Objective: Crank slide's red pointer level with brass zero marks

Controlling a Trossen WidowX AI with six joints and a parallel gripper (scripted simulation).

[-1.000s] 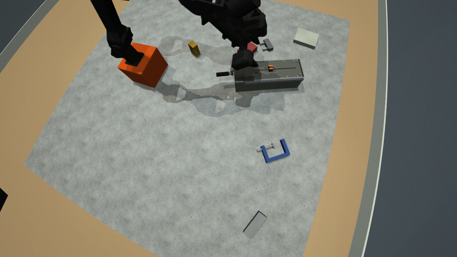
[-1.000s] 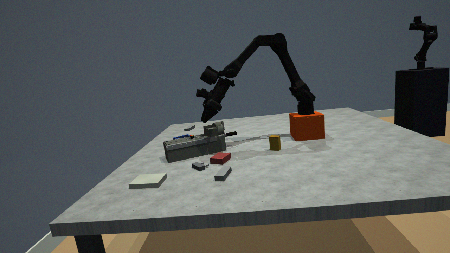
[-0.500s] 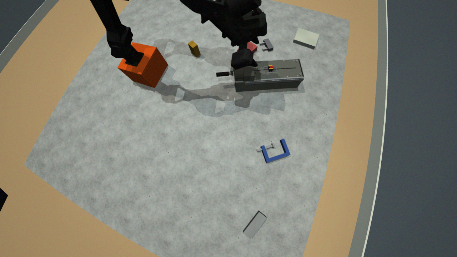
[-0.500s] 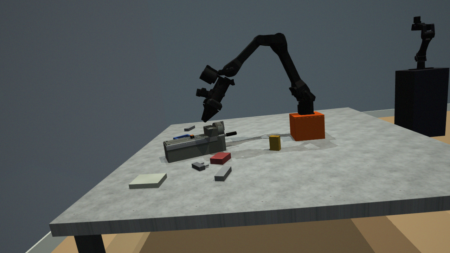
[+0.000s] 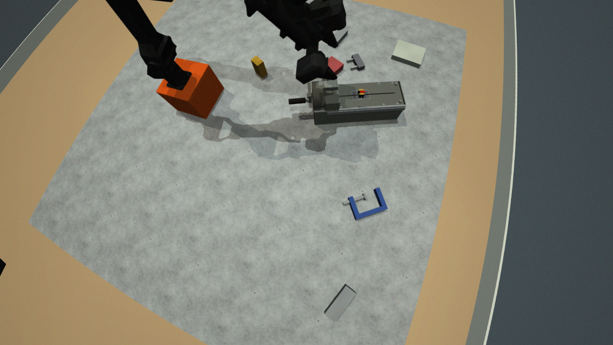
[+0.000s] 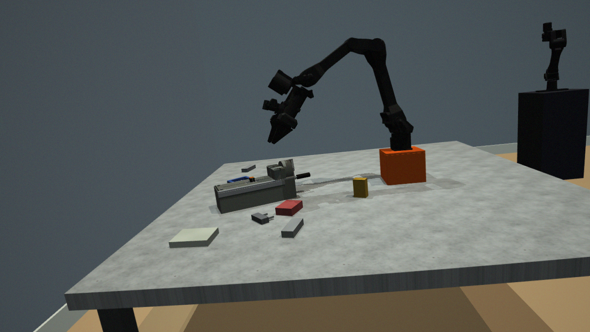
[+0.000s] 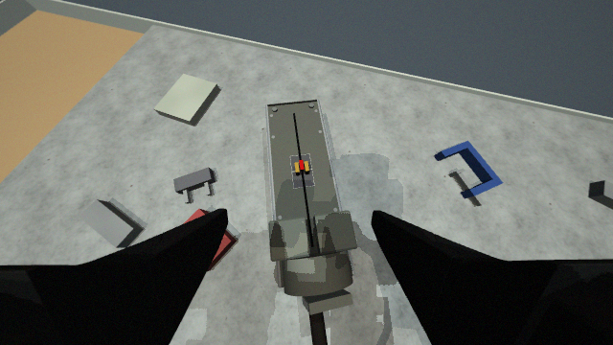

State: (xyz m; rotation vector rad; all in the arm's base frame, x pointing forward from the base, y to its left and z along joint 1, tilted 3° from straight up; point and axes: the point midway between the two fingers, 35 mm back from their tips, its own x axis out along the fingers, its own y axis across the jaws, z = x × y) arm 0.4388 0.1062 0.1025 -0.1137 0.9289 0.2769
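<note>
Right now the black crank handle is 14 cm below my gripper tip, 9 cm behind it and 5 cm to the right of it. The rest, counted from my gripper tip: red pointer 11 cm below, 8 cm ahead, 3 cm to the left; then grey bracket 20 cm to the left, 19 cm below, 2 cm ahead; then red block 18 cm below, 14 cm to the left, 5 cm behind.
</note>
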